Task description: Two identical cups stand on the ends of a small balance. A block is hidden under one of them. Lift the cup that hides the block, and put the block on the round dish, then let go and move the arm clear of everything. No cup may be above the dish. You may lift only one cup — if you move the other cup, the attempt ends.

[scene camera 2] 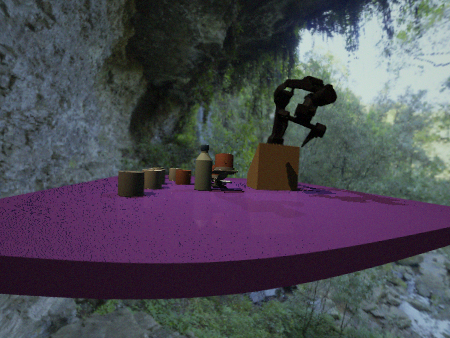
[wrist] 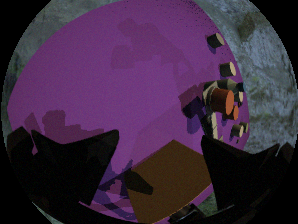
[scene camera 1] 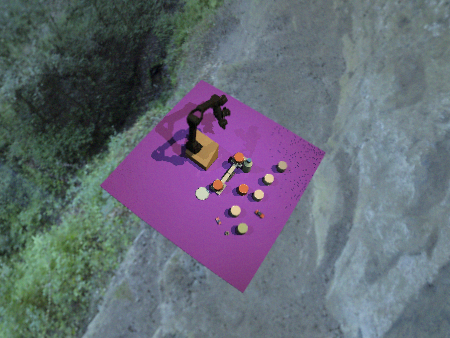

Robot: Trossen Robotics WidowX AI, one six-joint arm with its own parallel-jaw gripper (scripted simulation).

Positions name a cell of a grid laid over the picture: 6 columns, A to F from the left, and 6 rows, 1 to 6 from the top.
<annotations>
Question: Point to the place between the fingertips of my gripper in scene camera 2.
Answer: D3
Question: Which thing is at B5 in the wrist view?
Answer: My gripper.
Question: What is my gripper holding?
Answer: Nothing.
</annotations>
